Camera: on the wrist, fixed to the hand. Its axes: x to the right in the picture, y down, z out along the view.
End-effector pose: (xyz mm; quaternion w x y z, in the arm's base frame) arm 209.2 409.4 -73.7 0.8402 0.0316 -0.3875 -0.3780
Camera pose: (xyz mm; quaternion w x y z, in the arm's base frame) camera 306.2 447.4 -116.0 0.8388 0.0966 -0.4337 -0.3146
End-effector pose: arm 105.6 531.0 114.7 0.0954 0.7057 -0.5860 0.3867
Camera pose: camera 3.6 569.0 142.9 0.0079 0.6992 -0.5672 0.4351
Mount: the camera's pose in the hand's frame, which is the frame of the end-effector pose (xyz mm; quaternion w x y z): -11.5 71.7 -85.9 0.9948 0.0967 -0.0128 0.0290
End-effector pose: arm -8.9 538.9 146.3 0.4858 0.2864 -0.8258 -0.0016
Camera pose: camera 30.5 628.0 202.6 0.4451 0.3079 -0.8362 0.0887
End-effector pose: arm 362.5 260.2 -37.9 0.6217 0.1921 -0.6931 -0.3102
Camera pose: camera 457.1 303.9 4.5 0.6000 0.2271 -0.7330 -0.2260
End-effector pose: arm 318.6 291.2 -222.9 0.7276 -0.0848 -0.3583 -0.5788
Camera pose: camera 418.9 276.6 -271.7 0.7442 -0.0318 -0.4193 -0.5190
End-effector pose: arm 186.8 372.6 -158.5 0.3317 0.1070 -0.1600 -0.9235
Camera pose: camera 263.1 308.5 -210.7 0.3444 0.1221 -0.2558 -0.8950
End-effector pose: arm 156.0 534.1 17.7 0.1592 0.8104 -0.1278 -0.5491
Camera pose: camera 229.4 482.9 85.8 0.0943 0.8109 -0.2058 -0.5397
